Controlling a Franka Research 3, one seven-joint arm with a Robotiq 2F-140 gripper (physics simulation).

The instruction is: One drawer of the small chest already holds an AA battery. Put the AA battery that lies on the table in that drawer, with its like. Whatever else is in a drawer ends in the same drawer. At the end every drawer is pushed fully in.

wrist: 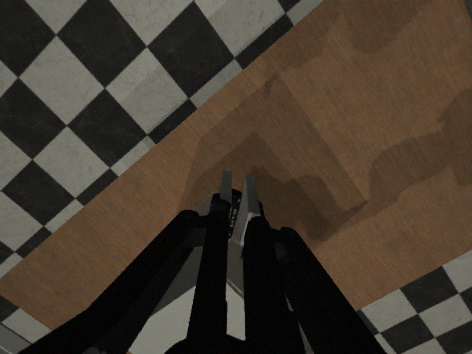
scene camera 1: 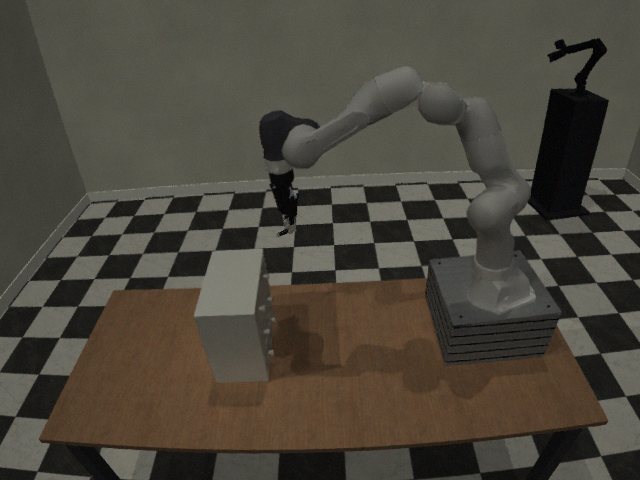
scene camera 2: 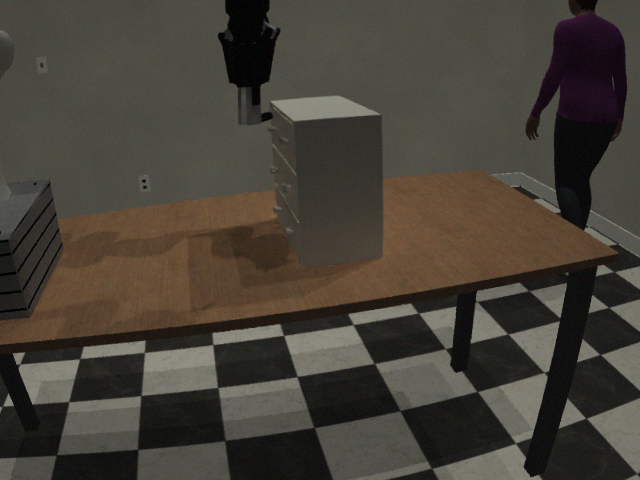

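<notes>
The AA battery (scene camera 1: 282, 234) (scene camera 2: 266, 116) (wrist: 233, 215) is dark with pale lettering. It is held between the fingertips, and one dark end sticks out sideways. My gripper (scene camera 1: 289, 227) (scene camera 2: 249, 105) (wrist: 235, 186) is shut on it and points down, high above the table. In the scene camera 2 view it is on the knob side of the chest, with the fingertips near the height of the chest's top. The small white chest (scene camera 1: 232, 284) (scene camera 2: 341, 180) (wrist: 167, 322) stands upright, with three drawer levels and small knobs. Its drawers look pushed in; their contents are hidden.
The wooden table (scene camera 1: 361, 413) (scene camera 2: 439, 222) (wrist: 125, 215) carries the chest and the arm's grey slatted base (scene camera 1: 498, 338) (scene camera 2: 31, 248). The arm reaches over the table from that base. A dark pedestal (scene camera 1: 568, 149) and a person (scene camera 2: 589, 72) are away from the table.
</notes>
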